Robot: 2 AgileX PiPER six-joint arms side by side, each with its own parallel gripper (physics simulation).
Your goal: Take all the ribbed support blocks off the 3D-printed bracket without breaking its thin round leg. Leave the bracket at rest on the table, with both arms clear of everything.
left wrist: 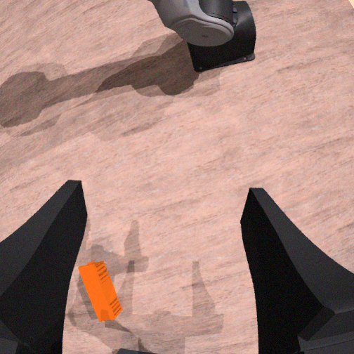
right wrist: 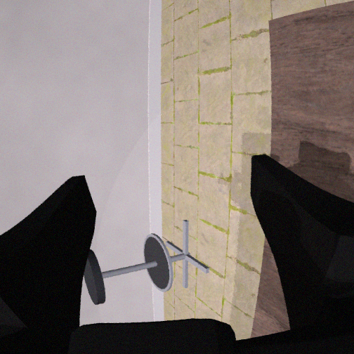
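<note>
An orange piece with ribbed edges (left wrist: pixel 99 294) lies on the pale wood table (left wrist: pixel 165 150) at the lower left of the left wrist view. It looks like a ribbed support block. The bracket and its thin round leg cannot be made out in either view. My left gripper (left wrist: pixel 164 202) is open and empty above the table. Its left finger is close beside the orange piece in the picture, and the piece is not held. My right gripper (right wrist: pixel 169 185) is open and empty, facing past the table edge, with no orange piece near it.
The other arm's black base (left wrist: pixel 225 50) stands at the top of the left wrist view, with arm shadows beside it. In the right wrist view are a grey stand with round discs (right wrist: pixel 158 270), a tiled floor (right wrist: pixel 215 150), a pale wall (right wrist: pixel 75 90) and the brown table edge (right wrist: pixel 310 75).
</note>
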